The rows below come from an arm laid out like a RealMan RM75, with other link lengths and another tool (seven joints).
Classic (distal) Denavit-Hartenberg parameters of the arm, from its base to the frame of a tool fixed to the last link. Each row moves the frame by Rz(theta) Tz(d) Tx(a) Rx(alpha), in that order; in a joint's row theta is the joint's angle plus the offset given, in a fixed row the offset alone. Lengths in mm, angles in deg.
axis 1: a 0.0, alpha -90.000, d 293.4, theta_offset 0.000
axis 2: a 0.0, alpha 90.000, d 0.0, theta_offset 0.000
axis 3: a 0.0, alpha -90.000, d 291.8, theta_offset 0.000
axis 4: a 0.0, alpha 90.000, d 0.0, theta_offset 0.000
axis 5: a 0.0, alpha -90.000, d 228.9, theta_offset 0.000
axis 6: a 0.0, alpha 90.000, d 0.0, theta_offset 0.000
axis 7: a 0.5, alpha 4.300, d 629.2, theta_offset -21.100
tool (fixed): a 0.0, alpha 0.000, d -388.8, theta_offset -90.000
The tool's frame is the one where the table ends.
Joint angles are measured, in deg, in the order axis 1, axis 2, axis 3, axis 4, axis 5, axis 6, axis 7. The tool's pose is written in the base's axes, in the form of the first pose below.
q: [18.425 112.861 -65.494 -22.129 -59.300 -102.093 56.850]
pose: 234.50 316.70 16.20 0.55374 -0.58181 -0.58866 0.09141
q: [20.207 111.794 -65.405 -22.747 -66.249 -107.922 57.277]
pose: 223.64 291.02 10.97 0.50209 -0.56764 -0.63488 0.15040
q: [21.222 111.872 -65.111 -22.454 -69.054 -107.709 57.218]
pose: 223.05 289.44 2.72 0.48186 -0.57197 -0.64503 0.15684
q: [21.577 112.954 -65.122 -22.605 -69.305 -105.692 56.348]
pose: 220.28 295.17 -7.47 0.48318 -0.57264 -0.64574 0.14711
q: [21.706 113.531 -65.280 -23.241 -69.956 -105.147 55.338]
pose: 217.79 295.18 -13.25 0.48018 -0.56607 -0.65419 0.14500
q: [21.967 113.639 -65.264 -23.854 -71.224 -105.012 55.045]
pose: 216.98 294.09 -16.70 0.47098 -0.56258 -0.66354 0.14628
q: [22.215 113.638 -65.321 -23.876 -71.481 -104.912 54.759]
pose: 216.35 294.63 -17.81 0.46871 -0.56037 -0.66704 0.14614
